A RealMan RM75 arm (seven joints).
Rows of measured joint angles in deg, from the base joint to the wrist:
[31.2 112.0 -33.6 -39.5 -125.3 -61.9 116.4]
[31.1 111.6 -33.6 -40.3 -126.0 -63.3 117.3]
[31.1 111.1 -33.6 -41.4 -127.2 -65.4 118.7]
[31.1 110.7 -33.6 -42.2 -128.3 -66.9 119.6]
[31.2 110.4 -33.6 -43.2 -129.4 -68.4 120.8]
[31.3 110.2 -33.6 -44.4 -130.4 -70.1 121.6]
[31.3 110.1 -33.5 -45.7 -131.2 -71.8 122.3]
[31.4 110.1 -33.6 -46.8 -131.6 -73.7 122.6]
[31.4 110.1 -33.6 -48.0 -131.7 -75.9 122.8]
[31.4 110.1 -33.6 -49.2 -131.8 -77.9 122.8]
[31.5 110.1 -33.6 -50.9 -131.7 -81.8 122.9]
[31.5 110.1 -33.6 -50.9 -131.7 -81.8 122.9]
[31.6 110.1 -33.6 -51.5 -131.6 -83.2 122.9]
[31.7 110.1 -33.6 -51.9 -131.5 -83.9 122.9]
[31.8 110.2 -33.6 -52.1 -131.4 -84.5 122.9]
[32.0 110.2 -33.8 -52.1 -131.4 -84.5 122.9]
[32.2 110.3 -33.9 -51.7 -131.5 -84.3 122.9]
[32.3 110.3 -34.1 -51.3 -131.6 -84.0 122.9]
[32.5 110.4 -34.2 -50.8 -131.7 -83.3 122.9]
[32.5 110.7 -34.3 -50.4 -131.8 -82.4 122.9]
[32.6 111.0 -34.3 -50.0 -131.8 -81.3 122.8]
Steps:
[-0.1 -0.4 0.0 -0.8 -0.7 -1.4 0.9]
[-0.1 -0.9 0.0 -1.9 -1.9 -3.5 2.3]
[-0.1 -1.3 0.0 -2.7 -3.0 -5.0 3.2]
[0.0 -1.6 0.0 -3.7 -4.1 -6.5 4.4]
[0.1 -1.8 0.0 -4.9 -5.1 -8.2 5.2]
[0.1 -1.9 0.1 -6.2 -5.9 -9.9 5.9]
[0.2 -1.9 0.0 -7.3 -6.3 -11.8 6.2]
[0.2 -1.9 0.0 -8.5 -6.4 -14.0 6.4]
[0.2 -1.9 0.0 -9.7 -6.5 -16.0 6.4]
[0.3 -1.9 0.0 -11.4 -6.4 -19.9 6.5]
[0.3 -1.9 0.0 -11.4 -6.4 -19.9 6.5]
[0.4 -1.9 0.0 -12.0 -6.3 -21.3 6.5]
[0.5 -1.9 0.0 -12.4 -6.2 -22.0 6.5]
[0.6 -1.8 0.0 -12.6 -6.1 -22.6 6.5]
[0.8 -1.8 -0.2 -12.6 -6.1 -22.6 6.5]
[1.0 -1.7 -0.3 -12.2 -6.2 -22.4 6.5]
[1.1 -1.7 -0.5 -11.8 -6.3 -22.1 6.5]
[1.3 -1.6 -0.6 -11.3 -6.4 -21.4 6.5]
[1.3 -1.3 -0.7 -10.9 -6.5 -20.5 6.5]
[1.4 -1.0 -0.7 -10.5 -6.5 -19.4 6.4]

